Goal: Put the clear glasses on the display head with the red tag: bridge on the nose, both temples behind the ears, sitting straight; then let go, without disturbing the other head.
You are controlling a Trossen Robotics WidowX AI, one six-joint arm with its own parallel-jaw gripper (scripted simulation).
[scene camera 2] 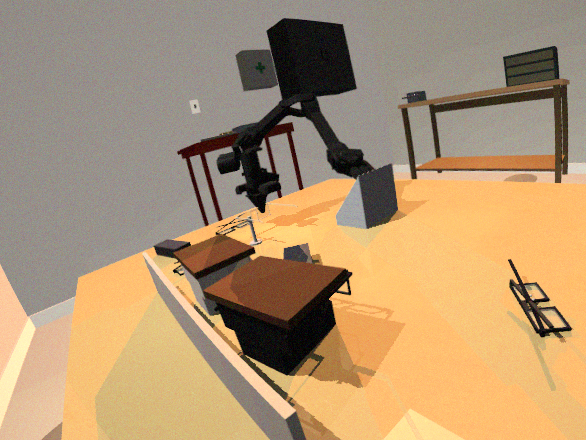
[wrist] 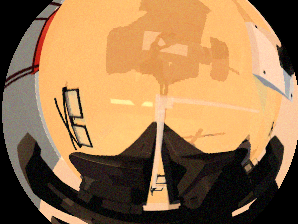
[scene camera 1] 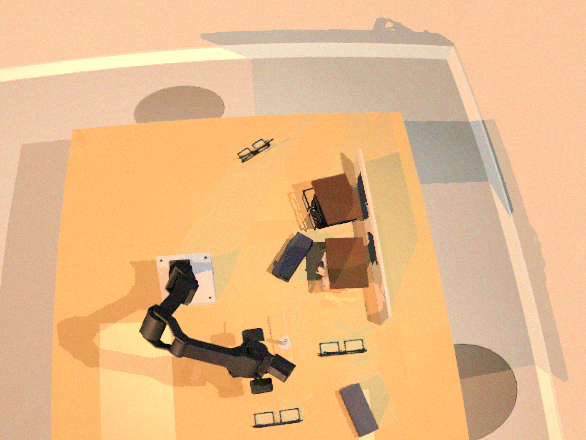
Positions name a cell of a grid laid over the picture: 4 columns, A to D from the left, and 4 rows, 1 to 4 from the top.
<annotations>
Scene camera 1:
pale board: C3
dark head: C2
pale head: C3
</annotations>
